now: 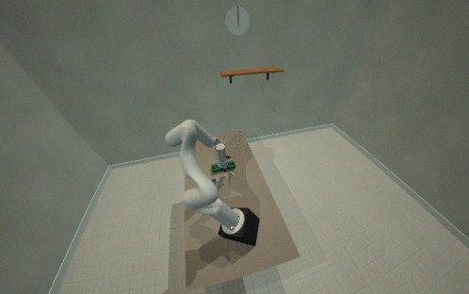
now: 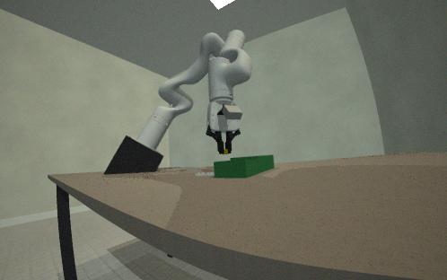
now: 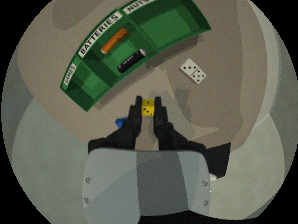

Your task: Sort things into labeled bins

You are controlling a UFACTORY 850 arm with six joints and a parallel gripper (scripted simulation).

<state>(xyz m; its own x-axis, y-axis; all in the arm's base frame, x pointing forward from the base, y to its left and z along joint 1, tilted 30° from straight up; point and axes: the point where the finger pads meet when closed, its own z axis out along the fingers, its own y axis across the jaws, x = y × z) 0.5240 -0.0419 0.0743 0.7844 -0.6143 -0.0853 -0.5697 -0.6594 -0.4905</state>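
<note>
My gripper is now 80 mm to the left of the white domino, 80 mm above it and 20 mm past it. From my hand the other things lie so: orange battery: 100 mm ahead, 70 mm below; then yellow die: 10 mm below; then black battery: 70 mm below, 50 mm ahead.
</note>
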